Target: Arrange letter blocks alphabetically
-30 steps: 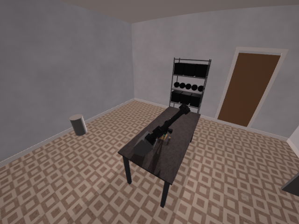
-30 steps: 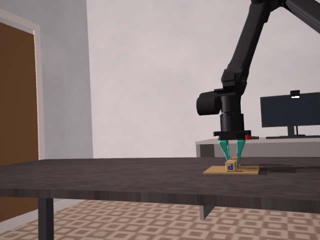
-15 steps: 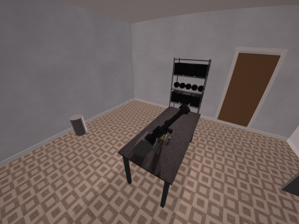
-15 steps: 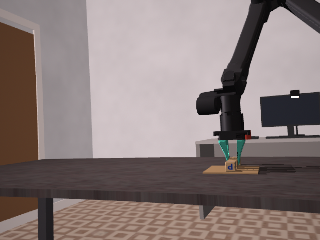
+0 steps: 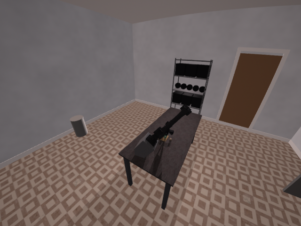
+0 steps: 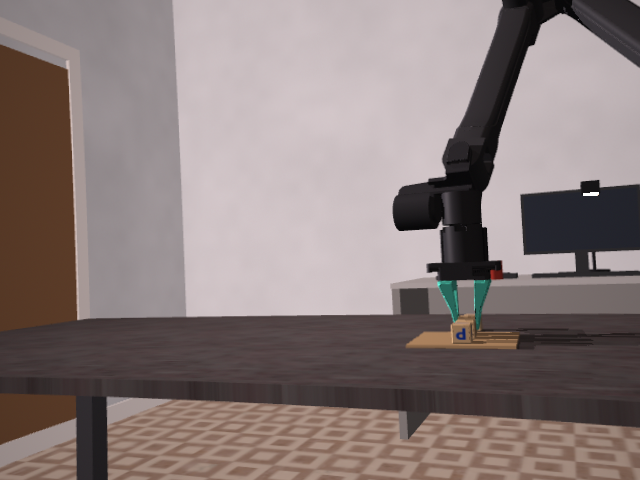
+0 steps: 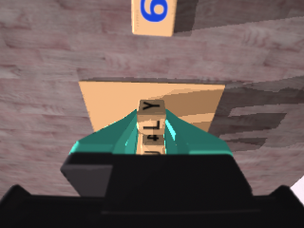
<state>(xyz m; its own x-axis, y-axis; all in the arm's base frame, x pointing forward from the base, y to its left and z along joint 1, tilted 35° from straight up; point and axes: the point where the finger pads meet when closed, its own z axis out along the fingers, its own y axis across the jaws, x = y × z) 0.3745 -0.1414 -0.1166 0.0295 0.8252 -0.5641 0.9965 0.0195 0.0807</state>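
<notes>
My gripper is now 40 mm to the right of the mat and 20 mm above it. From my hand the other things lie so: block: 80 mm to the right, 10 mm below.
</notes>
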